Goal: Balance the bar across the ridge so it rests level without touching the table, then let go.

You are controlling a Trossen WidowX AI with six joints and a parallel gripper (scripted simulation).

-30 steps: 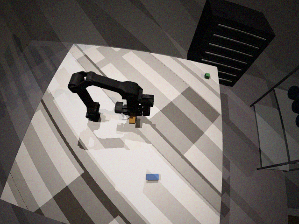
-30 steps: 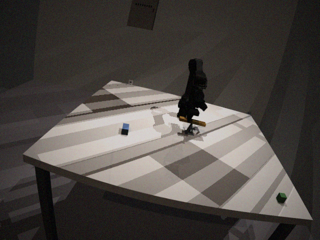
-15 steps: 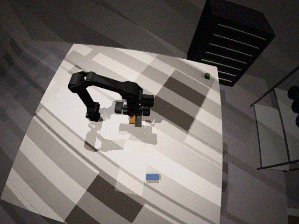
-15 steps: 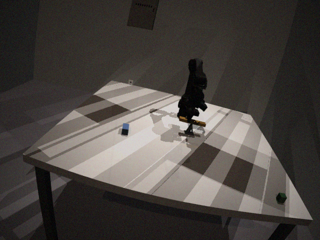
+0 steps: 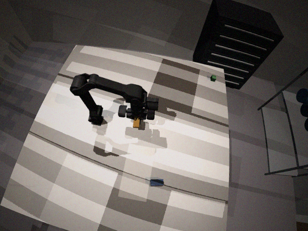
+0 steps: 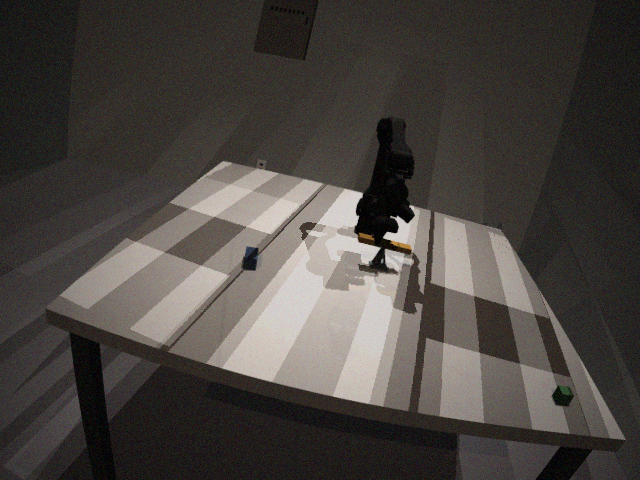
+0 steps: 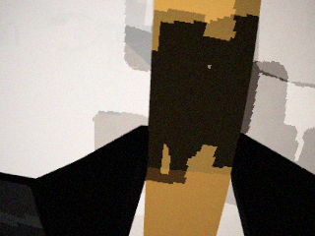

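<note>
Now: gripper tip 30 mm to the right of the bar. Round my gripper tip: blue block (170 mm ahead, 320 mm to the right, 60 mm below); then green cube (490 mm ahead, 480 mm to the left, 60 mm below).
</note>
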